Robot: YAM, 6 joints.
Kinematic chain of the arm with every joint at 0, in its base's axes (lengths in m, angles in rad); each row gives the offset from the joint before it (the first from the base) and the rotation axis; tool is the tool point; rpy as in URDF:
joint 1: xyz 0 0 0.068 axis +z
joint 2: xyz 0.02 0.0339 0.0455 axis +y
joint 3: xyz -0.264 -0.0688 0 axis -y
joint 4: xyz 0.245 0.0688 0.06 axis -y
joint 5: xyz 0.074 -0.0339 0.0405 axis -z
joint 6: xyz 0.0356 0 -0.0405 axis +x
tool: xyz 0 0 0 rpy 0 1.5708 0
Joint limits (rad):
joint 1: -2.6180..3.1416
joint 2: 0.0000..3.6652
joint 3: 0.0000..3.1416
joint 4: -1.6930..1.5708
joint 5: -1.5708..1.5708
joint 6: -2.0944..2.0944
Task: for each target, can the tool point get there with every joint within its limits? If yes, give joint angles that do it. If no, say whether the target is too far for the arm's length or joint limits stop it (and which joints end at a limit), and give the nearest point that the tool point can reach.
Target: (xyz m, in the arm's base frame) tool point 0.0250 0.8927 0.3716
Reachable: no: too far | nearest point 0.0174 0.6199 0.2909 | short by 0.285 m
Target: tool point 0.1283 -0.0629 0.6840
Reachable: yes | joints -0.2336 1.7776 2.6860 1.0976 1.0881 1.7793
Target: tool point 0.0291 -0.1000 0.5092
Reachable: yes | joints 1.6493 0.3722 1.5671 -0.6892 0.6354 -1.2546
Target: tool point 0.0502 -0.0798 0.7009
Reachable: yes | joints -1.0872 1.3407 2.1824 0.5841 -0.2090 -0.7037
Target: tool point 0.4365 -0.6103 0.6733
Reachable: no: too far | nearest point 0.3006 -0.4203 0.4942 | short by 0.294 m
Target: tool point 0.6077 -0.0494 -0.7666
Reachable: no: too far | nearest point 0.4046 -0.0329 -0.3444 | short by 0.469 m
